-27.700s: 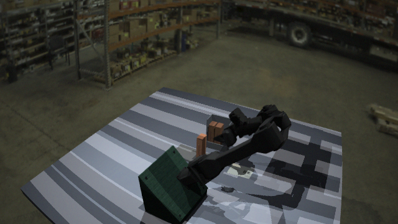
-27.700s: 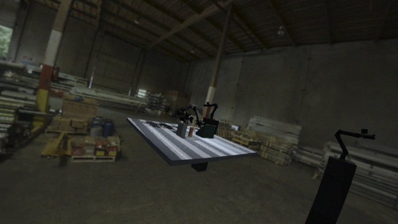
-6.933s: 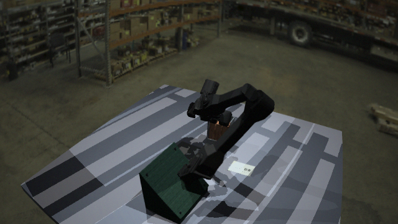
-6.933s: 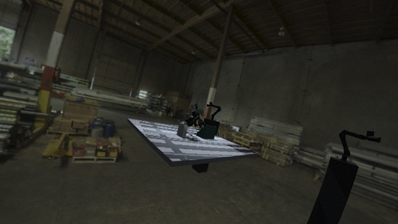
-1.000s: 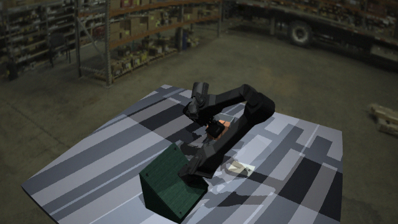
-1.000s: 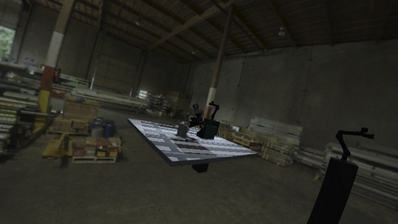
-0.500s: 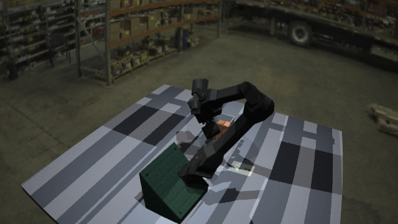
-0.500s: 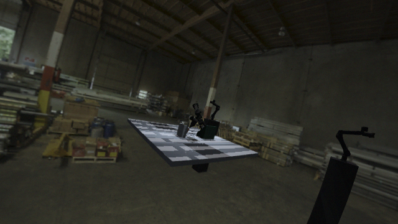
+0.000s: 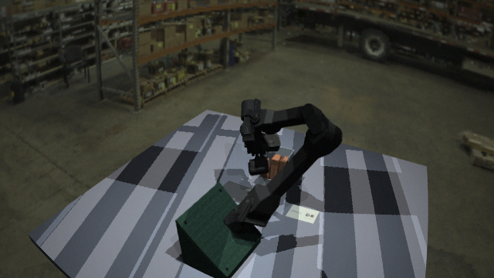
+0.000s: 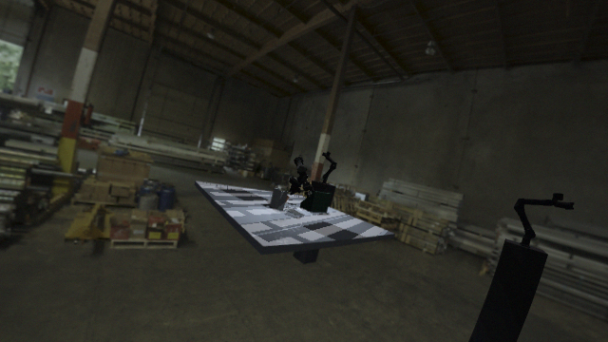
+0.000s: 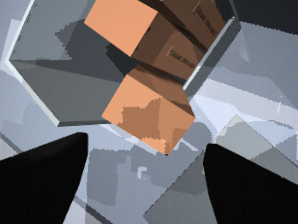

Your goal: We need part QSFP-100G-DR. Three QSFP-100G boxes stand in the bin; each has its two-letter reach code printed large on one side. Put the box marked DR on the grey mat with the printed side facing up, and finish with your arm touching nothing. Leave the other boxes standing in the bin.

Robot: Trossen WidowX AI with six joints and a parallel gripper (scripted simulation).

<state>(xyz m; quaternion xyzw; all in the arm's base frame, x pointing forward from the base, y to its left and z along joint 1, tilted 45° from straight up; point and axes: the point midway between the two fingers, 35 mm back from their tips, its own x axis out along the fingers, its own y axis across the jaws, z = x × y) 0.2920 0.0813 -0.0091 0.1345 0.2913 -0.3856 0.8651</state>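
My gripper tip is 130 mm above the grey mat, 50 mm to the right of it and 50 mm past it. Also, from my gripper tip: white card (200 mm to the right, 130 mm below, 60 mm behind).
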